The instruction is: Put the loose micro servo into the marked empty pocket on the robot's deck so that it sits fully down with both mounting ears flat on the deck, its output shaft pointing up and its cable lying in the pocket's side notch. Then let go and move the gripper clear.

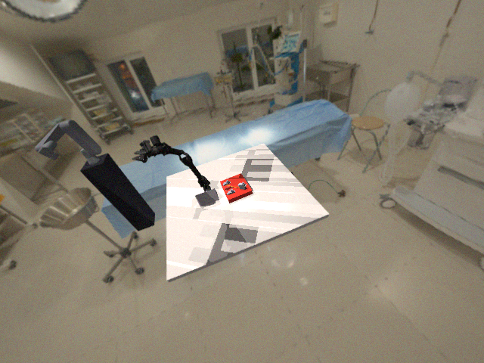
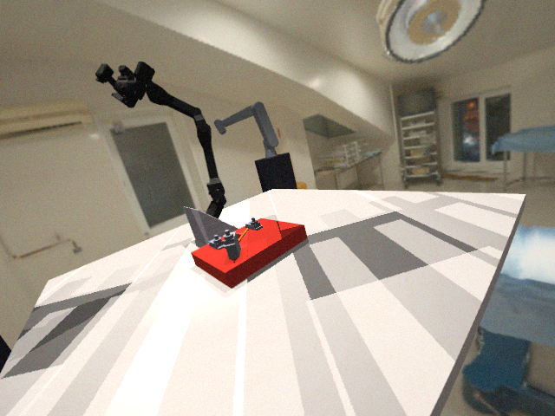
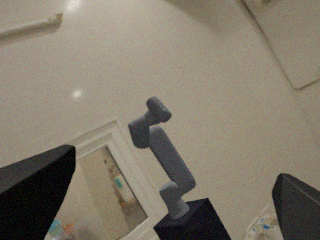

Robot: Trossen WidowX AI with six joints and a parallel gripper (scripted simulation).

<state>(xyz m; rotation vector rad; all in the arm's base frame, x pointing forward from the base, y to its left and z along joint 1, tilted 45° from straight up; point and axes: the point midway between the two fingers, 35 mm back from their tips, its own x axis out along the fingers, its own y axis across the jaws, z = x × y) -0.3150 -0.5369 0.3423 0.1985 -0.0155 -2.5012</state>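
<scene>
Right now my gripper tip is 70 cm above the red robot deck, 65 cm short of it and 15 cm to the right of it.
</scene>
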